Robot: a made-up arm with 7 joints. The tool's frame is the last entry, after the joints.
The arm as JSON. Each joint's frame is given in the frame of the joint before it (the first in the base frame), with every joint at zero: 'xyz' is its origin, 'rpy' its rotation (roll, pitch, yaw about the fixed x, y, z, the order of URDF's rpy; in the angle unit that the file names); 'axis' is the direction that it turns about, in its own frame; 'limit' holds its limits. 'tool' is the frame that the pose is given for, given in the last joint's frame.
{
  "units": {
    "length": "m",
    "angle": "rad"
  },
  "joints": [
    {
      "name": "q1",
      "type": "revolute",
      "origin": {
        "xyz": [
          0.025,
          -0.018,
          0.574
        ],
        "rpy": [
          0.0,
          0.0,
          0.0
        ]
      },
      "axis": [
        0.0,
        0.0,
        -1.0
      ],
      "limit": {
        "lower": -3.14,
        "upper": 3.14
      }
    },
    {
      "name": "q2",
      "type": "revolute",
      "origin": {
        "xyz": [
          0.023,
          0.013,
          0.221
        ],
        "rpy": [
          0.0,
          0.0,
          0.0
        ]
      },
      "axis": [
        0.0,
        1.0,
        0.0
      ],
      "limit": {
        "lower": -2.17,
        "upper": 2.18
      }
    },
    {
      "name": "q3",
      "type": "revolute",
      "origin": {
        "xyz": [
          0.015,
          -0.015,
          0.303
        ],
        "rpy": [
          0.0,
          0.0,
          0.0
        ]
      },
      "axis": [
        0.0,
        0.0,
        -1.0
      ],
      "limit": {
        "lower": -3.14,
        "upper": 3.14
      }
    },
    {
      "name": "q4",
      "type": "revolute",
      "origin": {
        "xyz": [
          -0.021,
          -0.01,
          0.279
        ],
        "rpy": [
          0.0,
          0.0,
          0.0
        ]
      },
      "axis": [
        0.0,
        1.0,
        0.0
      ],
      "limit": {
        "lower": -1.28,
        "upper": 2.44
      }
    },
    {
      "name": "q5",
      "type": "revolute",
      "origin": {
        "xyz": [
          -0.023,
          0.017,
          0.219
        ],
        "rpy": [
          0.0,
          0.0,
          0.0
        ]
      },
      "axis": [
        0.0,
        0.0,
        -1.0
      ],
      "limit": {
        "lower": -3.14,
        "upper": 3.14
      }
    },
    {
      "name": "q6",
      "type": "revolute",
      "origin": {
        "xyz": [
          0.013,
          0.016,
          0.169
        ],
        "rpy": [
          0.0,
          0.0,
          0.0
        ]
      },
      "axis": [
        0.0,
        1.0,
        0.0
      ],
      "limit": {
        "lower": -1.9,
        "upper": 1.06
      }
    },
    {
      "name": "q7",
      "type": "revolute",
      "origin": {
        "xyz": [
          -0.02,
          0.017,
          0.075
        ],
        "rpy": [
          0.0,
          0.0,
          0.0
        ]
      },
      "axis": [
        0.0,
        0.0,
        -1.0
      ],
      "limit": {
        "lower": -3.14,
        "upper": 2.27
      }
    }
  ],
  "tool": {
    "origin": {
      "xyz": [
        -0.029,
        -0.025,
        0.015
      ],
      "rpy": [
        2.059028,
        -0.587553,
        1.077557
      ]
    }
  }
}
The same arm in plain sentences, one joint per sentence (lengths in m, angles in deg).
The arm has seven revolute joints in a row. What follows holds with every joint at zero, and every direction is one of the base frame's. Joint 1 is mounted 0.025 m along +x and 0.018 m along -y and 0.574 m along +z from the base frame's origin and turns about -z, from -179.91 to 179.91 deg. Joint 2 is mounted 0.023 m along +x and 0.013 m along +y and 0.221 m along +z from joint 1 and turns about +y, from -124.33 to 124.9 deg. Joint 3 is mounted 0.015 m along +x and 0.015 m along -y and 0.303 m along +z from joint 2 and turns about -z, from -179.91 to 179.91 deg. Joint 4 is mounted 0.021 m along -x and 0.01 m along -y and 0.279 m along +z from joint 3 and turns about +y, from -73.34 to 139.8 deg. Joint 5 is mounted 0.023 m along -x and 0.017 m along +y and 0.219 m along +z from joint 4 and turns about -z, from -179.91 to 179.91 deg. Joint 6 is mounted 0.013 m along +x and 0.016 m along +y and 0.169 m along +z from joint 5 and turns about +y, from -108.86 to 60.73 deg. Joint 7 is mounted 0.02 m along -x and 0.017 m along +y and 0.075 m along +z from joint 6 and turns about -z, from -179.91 to 130.06 deg. The tool frame, which is the frame that the pose is given for, is mounted 0.029 m along -x and 0.025 m along -y and 0.015 m along +z from joint 7; its axes are the base frame's turned by roll 117.97, pitch -33.66 and yaw 61.74 deg (as in URDF: about the fixed x, then y, then z).
